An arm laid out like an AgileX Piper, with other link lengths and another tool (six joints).
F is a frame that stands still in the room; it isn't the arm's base.
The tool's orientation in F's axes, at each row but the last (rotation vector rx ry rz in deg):
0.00, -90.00, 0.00
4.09, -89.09, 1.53
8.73, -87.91, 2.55
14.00, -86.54, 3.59
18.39, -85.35, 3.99
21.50, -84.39, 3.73
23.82, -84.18, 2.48
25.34, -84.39, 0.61
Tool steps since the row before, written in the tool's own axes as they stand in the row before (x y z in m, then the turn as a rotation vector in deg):
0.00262, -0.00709, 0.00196, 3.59, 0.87, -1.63
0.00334, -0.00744, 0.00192, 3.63, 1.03, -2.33
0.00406, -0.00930, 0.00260, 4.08, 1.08, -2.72
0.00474, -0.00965, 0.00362, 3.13, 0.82, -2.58
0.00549, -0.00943, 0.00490, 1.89, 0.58, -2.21
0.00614, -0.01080, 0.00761, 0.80, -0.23, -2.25
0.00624, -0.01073, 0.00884, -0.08, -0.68, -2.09
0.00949, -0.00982, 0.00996, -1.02, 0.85, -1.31
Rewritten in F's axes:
-0.00196, -0.00709, 0.00262, 1.63, 0.87, 3.59
-0.00140, -0.00764, 0.00315, 2.32, 1.07, 3.62
-0.00127, -0.00980, 0.00346, 2.72, 1.14, 4.07
-0.00139, -0.01064, 0.00369, 2.57, 0.96, 3.10
-0.00197, -0.01108, 0.00406, 2.16, 0.83, 1.85
-0.00371, -0.01346, 0.00415, 2.30, 0.28, 0.62
-0.00473, -0.01398, 0.00379, 2.17, 0.01, -0.34
-0.00576, -0.01442, 0.00667, 0.90, 1.43, -0.78

